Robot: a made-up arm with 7 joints.
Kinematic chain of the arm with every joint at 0, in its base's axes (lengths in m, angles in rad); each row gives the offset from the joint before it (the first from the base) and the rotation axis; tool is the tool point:
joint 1: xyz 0 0 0.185 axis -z
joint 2: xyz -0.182 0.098 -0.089 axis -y
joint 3: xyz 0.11 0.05 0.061 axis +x
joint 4: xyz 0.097 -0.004 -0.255 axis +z
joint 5: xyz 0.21 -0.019 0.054 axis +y
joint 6: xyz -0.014 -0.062 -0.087 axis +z
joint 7: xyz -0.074 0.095 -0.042 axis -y
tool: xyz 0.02 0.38 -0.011
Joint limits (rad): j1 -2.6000..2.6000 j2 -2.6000..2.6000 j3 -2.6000..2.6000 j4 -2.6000..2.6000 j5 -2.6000..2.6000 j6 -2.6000..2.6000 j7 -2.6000..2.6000
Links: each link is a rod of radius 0.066 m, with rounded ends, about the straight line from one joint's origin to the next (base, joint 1, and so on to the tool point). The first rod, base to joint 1, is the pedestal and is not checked.
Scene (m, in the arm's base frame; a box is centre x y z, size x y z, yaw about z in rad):
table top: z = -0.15
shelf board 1: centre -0.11 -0.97 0 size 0.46 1.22 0.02 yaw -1.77
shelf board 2: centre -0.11 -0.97 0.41 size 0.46 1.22 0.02 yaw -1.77
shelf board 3: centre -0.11 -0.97 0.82 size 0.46 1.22 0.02 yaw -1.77
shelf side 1: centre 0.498 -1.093 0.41 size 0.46 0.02 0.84 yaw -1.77
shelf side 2: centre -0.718 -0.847 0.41 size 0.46 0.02 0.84 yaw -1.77
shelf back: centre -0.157 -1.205 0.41 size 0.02 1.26 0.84 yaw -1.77
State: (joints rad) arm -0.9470 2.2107 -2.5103 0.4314 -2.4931 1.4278 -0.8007
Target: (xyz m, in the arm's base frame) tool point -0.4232 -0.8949 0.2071
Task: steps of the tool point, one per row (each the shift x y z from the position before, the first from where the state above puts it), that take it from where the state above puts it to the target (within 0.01 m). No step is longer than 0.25 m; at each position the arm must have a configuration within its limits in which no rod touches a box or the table.
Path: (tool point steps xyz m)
1: 0.0036 0.1220 0.0207
2: 0.0273 0.1355 0.0018
3: 0.0491 0.1387 -0.0225
4: -0.0630 -0.0339 -0.2206
5: -0.0314 0.0443 -0.2238
6: -0.0535 -0.1511 0.0222
7: -0.0300 -0.1452 0.0010
8: -0.0032 -0.1333 -0.0232

